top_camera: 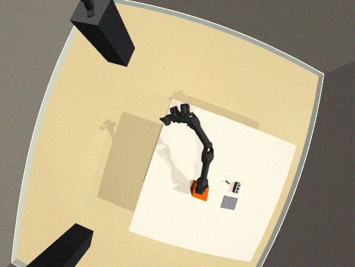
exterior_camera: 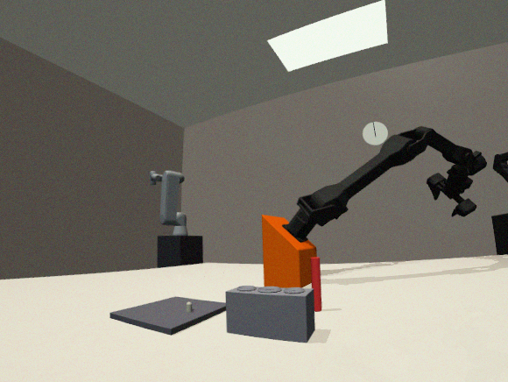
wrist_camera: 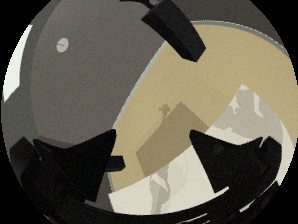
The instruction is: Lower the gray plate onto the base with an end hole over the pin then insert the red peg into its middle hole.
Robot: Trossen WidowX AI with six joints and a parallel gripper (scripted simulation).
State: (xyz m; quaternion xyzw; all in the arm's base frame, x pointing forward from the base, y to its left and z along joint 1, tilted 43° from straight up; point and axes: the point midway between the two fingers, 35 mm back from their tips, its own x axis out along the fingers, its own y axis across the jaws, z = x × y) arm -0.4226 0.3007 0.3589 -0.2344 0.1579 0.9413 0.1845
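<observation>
Now: gripper tip 80 cm short of the plate, 37 cm to the left of it and 15 cm above it. From my gripper tip the other things lie so: red peg 69 cm ahead, 35 cm to the right, 15 cm below; base 79 cm ahead, 52 cm to the right, 18 cm below.
</observation>
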